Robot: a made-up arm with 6 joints. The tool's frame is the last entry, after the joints. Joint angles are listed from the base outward.
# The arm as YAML. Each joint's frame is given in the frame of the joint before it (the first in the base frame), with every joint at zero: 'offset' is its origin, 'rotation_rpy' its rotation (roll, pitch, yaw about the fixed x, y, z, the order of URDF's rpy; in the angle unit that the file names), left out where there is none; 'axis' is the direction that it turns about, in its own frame. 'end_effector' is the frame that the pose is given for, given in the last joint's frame.
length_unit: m
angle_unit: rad
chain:
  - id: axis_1
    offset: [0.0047, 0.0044, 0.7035]
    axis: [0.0, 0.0, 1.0]
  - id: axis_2
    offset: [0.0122, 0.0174, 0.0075]
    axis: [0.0, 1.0, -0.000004]
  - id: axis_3
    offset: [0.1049, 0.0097, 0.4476]
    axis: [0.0, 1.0, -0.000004]
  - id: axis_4
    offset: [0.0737, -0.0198, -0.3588]
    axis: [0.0, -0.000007, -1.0]
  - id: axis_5
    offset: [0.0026, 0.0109, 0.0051]
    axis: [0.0, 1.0, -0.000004]
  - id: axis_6
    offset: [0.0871, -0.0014, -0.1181]
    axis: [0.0, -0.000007, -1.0]
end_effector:
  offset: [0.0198, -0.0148, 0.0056]
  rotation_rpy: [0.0, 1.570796, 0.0]
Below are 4 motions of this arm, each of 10 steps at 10 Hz.
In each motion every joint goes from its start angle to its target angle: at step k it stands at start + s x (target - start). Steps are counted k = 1, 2, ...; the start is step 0. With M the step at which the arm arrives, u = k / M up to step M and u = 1 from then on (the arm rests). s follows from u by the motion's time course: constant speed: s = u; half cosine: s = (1 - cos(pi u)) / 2; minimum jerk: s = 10 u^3 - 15 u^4 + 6 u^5.
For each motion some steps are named. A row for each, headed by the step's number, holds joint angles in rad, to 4 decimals.
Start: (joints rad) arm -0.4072 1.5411 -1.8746 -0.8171 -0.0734 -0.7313
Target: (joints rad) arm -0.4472 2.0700 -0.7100 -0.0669 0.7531 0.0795
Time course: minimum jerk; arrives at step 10
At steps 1, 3, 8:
1: -0.4075 1.5456 -1.8646 -0.8107 -0.0663 -0.7244
3: -0.4137 1.6274 -1.6847 -0.6948 0.0614 -0.5991
8: -0.4449 2.0394 -0.7775 -0.1104 0.7052 0.0325

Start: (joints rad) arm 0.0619 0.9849 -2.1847 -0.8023 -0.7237 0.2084
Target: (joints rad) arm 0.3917 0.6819 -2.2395 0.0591 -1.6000 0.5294
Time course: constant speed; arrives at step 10
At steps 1, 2, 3, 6, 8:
1: 0.0949 0.9546 -2.1902 -0.7162 -0.8113 0.2405
2: 0.1279 0.9243 -2.1957 -0.6300 -0.8990 0.2726
3: 0.1608 0.8940 -2.2011 -0.5439 -0.9866 0.3047
6: 0.2598 0.8031 -2.2176 -0.2855 -1.2495 0.4010
8: 0.3257 0.7425 -2.2285 -0.1132 -1.4247 0.4652

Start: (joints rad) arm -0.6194 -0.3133 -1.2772 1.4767 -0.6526 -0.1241
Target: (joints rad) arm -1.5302 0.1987 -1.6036 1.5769 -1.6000 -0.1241
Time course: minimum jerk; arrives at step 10
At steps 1, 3, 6, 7, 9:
1: -0.6272 -0.3089 -1.2800 1.4776 -0.6607 -0.1241
3: -0.7679 -0.2298 -1.3304 1.4930 -0.8071 -0.1241
6: -1.2411 0.0362 -1.5000 1.5451 -1.2993 -0.1241
7: -1.3817 0.1152 -1.5504 1.5606 -1.4455 -0.1241
9: -1.5224 0.1943 -1.6008 1.5760 -1.5919 -0.1241

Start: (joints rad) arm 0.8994 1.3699 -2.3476 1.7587 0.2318 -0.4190
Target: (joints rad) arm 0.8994 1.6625 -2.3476 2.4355 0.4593 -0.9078
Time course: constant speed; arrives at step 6
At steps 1, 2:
1: 0.8994 1.4187 -2.3476 1.8715 0.2697 -0.5005
2: 0.8994 1.4674 -2.3476 1.9843 0.3076 -0.5819

